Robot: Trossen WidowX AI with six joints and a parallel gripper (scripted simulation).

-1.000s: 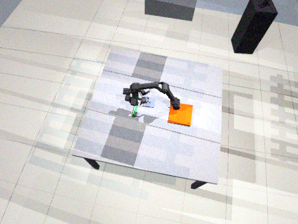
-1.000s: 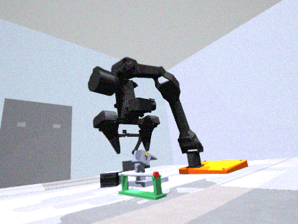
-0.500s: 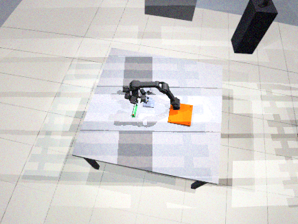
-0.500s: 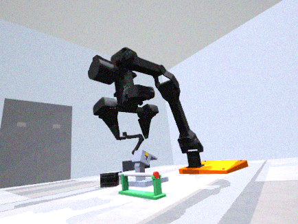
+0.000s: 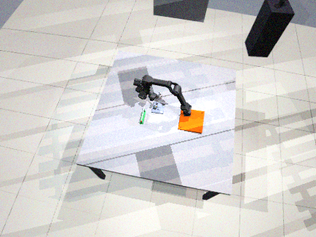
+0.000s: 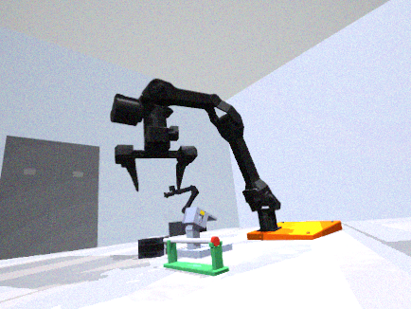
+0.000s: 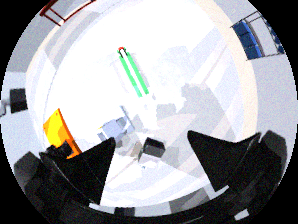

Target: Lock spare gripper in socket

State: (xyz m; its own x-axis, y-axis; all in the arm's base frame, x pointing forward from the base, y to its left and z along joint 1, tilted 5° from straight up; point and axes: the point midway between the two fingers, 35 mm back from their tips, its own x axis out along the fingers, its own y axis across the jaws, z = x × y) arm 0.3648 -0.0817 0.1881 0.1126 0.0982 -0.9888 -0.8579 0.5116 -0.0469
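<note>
My gripper tip is now 13 cm above the spare gripper, 12 cm to the left of it and 8 cm past it. Also, from my gripper tip: green rack 13 cm below, 11 cm to the left, 3 cm ahead; then grey mount 10 cm below, 10 cm behind, 3 cm to the left.
</note>
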